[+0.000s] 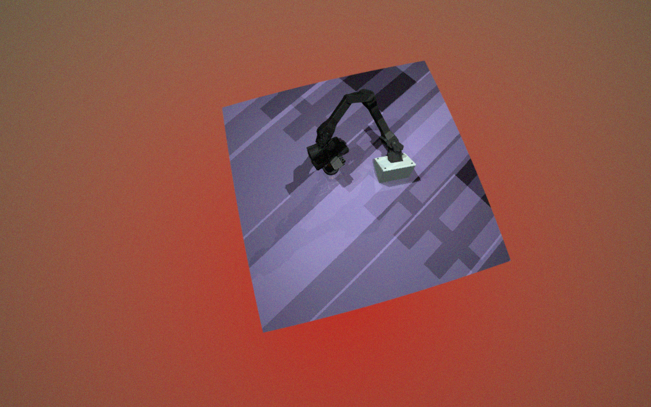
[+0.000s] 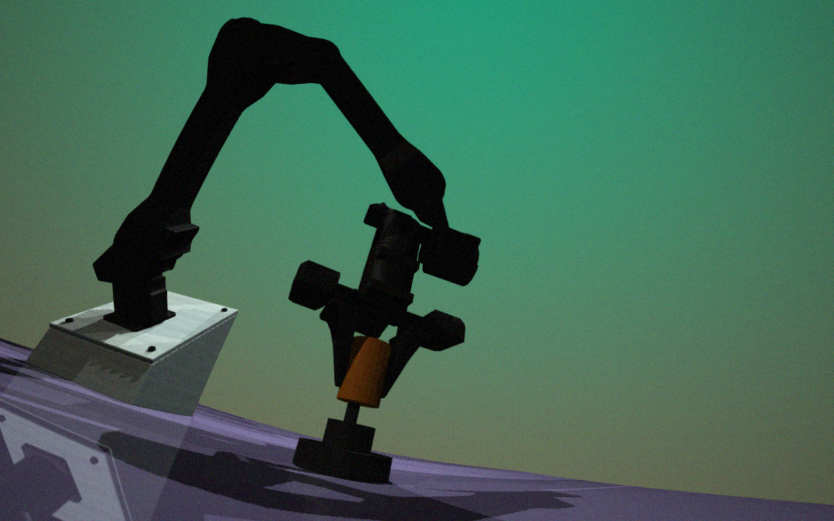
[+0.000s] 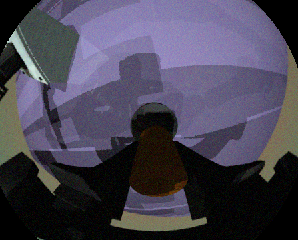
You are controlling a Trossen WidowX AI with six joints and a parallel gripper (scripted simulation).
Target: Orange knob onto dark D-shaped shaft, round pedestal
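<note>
Now: gripper tip 2 cm below the orange knob. From my gripper tip the other things lie so: dark round pedestal 4 cm below.
</note>
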